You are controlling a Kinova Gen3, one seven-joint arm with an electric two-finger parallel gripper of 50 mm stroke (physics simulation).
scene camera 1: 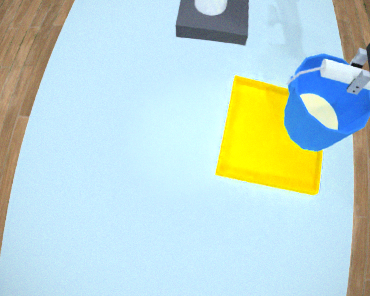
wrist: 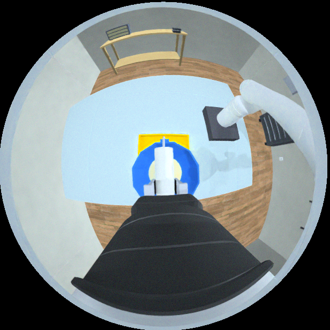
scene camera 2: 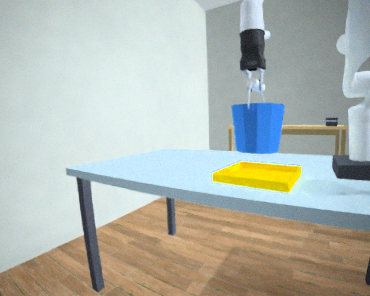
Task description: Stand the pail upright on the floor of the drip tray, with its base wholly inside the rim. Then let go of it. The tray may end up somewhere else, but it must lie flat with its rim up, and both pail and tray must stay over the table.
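Frame: origin at the arm's base, x ahead, y left, z up, level; centimetres.
Seen in the pictures: gripper, between the fingertips: (scene camera 1: 350, 82) (scene camera 2: 255, 90); arm's base, origin of its link: (scene camera 1: 210, 3) (scene camera 2: 362, 158).
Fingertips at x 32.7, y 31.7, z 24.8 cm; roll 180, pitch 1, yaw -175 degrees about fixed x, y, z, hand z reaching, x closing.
Offsets run from my fingertips to a thing's top centre. Level surfaces: height alone.
The blue pail {dx -0.3, dy -1.0, dz +3.6 cm} (scene camera 1: 304, 122) (scene camera 2: 257, 127) (wrist: 141, 167) hangs upright in the air above table height, with a pale inner floor. Its bail is raised, with a white grip {dx +0.1, dy -1.1, dz +3.6 cm} (scene camera 1: 338, 73) (wrist: 164, 162). My gripper (scene camera 1: 358, 71) (scene camera 2: 256, 89) (wrist: 164, 183) is shut on this white grip, above the pail's mouth. The yellow drip tray {dx +0.7, dy -6.9, dz -27.8 cm} (scene camera 1: 267, 183) (scene camera 2: 250, 183) (wrist: 150, 135) lies flat on the table, rim up. In scene camera 1 the pail covers the tray's right part; in scene camera 2 a gap shows between base and tray. In the wrist view the pail hides much of the tray.
The arm's dark base block (scene camera 1: 212, 27) (scene camera 2: 352, 167) (wrist: 212, 131) stands on the light-blue table {dz -30.8 cm} (scene camera 1: 125, 150) (scene camera 2: 150, 167) (wrist: 100, 145). The table's right edge passes near the pail in scene camera 1. A wooden side table (scene camera 2: 305, 129) (wrist: 145, 35) stands apart in the background.
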